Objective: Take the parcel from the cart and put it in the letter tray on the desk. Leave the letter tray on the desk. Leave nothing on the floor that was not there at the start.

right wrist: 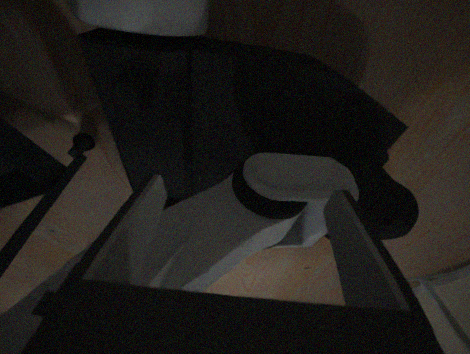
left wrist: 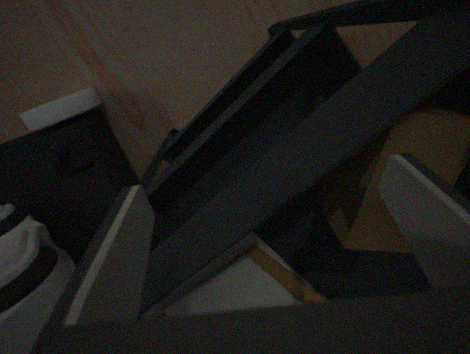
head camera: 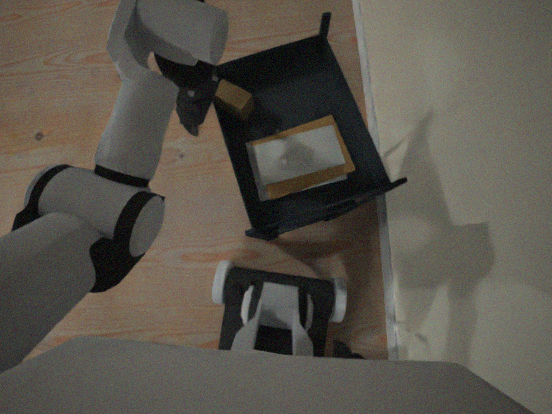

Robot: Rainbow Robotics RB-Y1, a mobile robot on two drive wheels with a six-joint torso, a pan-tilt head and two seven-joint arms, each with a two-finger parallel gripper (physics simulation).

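Frame: origin at the robot's base, x left, y back, z up, level; metres.
Seen in the pictures: left gripper, fingertip midpoint: (left wrist: 264, 187) (head camera: 202, 113); right gripper, fingertip midpoint: (right wrist: 245, 192); robot's base, link origin: (left wrist: 122, 172).
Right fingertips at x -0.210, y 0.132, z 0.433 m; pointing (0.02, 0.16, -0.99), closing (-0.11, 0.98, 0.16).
Offsets run from my right fingertips to a thing's top centre.
The parcel, a small brown box @(dy -0.695, dx +0.399, dz +0.290 m) (head camera: 235, 97) (left wrist: 395, 200), lies in the dark cart (head camera: 352, 97) (left wrist: 300, 142), at the upper left corner of the cart in the head view. My left gripper (head camera: 194, 125) (left wrist: 264, 187) is open and empty at the cart's left side. In the left wrist view one finger overlaps the parcel's right part and the other is far to its left, with the cart's edge running between them. My right gripper (right wrist: 245, 192) is open and empty over my base; it does not show in the head view. The desk and letter tray do not show.
Flat white and brown items @(dy -0.575, dx +0.214, dz +0.243 m) (head camera: 305, 150) (left wrist: 235, 285) lie in the cart. My wheeled base (head camera: 277, 310) (right wrist: 145, 110) stands below the cart in the head view. A pale wall (head camera: 450, 150) runs close along the cart's right side. A dark rod (right wrist: 42, 212) shows left of my right gripper.
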